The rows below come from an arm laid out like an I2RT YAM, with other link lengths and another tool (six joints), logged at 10 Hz.
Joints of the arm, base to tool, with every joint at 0 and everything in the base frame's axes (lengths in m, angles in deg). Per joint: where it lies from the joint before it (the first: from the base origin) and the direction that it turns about. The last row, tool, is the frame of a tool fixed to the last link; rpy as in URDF.
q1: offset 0 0 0.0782 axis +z
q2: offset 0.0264 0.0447 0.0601 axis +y
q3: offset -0.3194 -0.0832 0 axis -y
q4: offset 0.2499 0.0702 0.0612 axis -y
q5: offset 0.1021 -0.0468 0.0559 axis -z
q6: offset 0.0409 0 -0.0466 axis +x
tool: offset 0.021 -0.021 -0.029 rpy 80.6 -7.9 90
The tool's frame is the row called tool.
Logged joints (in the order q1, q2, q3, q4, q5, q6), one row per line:
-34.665, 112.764, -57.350, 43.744, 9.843, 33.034
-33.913, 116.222, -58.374, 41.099, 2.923, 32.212
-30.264, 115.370, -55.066, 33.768, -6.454, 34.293
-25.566, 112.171, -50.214, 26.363, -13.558, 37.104
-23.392, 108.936, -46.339, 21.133, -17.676, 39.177
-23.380, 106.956, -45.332, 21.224, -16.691, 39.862
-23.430, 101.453, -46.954, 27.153, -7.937, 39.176
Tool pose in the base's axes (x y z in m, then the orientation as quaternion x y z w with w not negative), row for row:
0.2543, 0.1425, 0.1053, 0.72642, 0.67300, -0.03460, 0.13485
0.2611, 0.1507, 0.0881, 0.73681, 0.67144, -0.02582, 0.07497
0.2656, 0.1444, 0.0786, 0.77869, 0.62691, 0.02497, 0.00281
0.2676, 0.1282, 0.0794, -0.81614, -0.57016, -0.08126, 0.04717
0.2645, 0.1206, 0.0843, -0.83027, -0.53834, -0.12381, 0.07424
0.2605, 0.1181, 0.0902, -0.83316, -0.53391, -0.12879, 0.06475
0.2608, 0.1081, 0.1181, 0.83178, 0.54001, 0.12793, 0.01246
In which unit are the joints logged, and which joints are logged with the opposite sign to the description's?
The joints are logged in degrees. Opposite sign: q1, q3, q4.
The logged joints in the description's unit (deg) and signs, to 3 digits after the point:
34.665, 112.764, 57.350, -43.744, 9.843, 33.034
33.913, 116.222, 58.374, -41.099, 2.923, 32.212
30.264, 115.370, 55.066, -33.768, -6.454, 34.293
25.566, 112.171, 50.214, -26.363, -13.558, 37.104
23.392, 108.936, 46.339, -21.133, -17.676, 39.177
23.380, 106.956, 45.332, -21.224, -16.691, 39.862
23.430, 101.453, 46.954, -27.153, -7.937, 39.176

